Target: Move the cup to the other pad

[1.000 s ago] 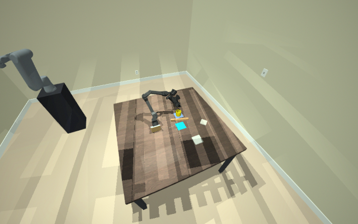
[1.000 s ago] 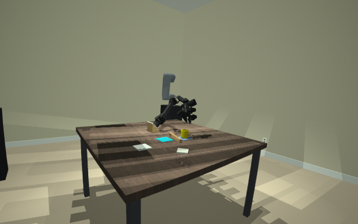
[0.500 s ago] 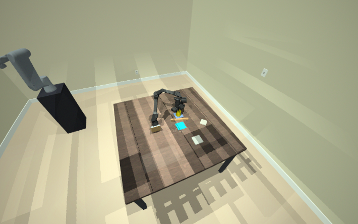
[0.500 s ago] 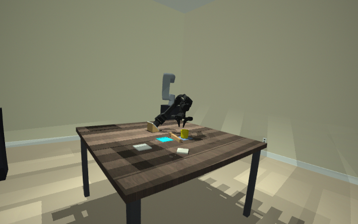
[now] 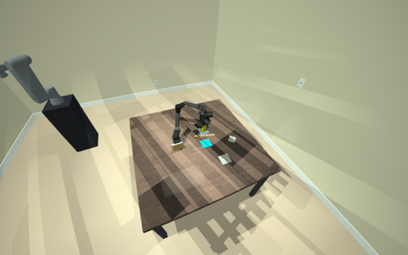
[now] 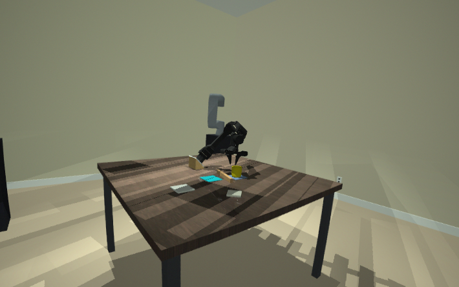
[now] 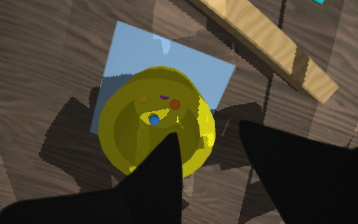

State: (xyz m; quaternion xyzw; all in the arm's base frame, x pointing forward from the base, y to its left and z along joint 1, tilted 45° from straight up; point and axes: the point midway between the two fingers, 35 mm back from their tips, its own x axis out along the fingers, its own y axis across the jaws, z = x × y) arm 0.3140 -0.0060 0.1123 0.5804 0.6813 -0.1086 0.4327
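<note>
The yellow cup lies 20 mm ahead of my gripper tip, 10 mm to the left of it and 50 mm below it. The rest, counted from my gripper tip: wooden bar (70 mm to the right, 80 mm below); then blue marble (30 mm ahead, 30 mm to the left, 70 mm below); then cyan pad (30 mm behind, 160 mm to the right, 90 mm below).
</note>
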